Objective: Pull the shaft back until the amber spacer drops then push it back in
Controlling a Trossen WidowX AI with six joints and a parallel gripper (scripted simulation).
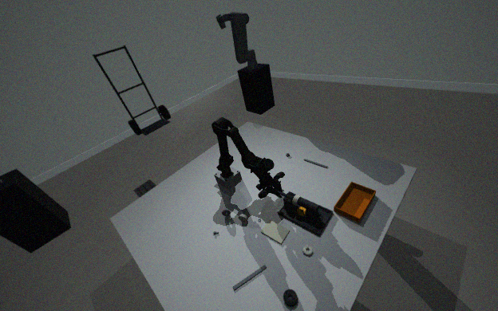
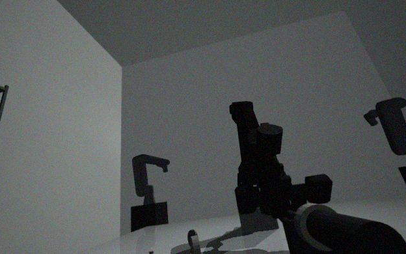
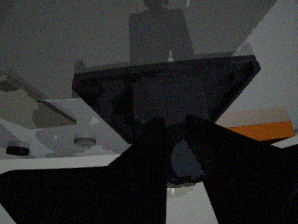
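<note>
The thin shaft lies 60 mm ahead of my gripper tip, 10 mm to the left of it and 30 mm above it. Also, from my gripper tip: pale spacer 100 mm ahead, 10 mm to the left, 20 mm above; then amber spacer 110 mm ahead, 10 mm to the left, 40 mm below; then pale flat plate 80 mm ahead, 160 mm to the right, 50 mm below.
</note>
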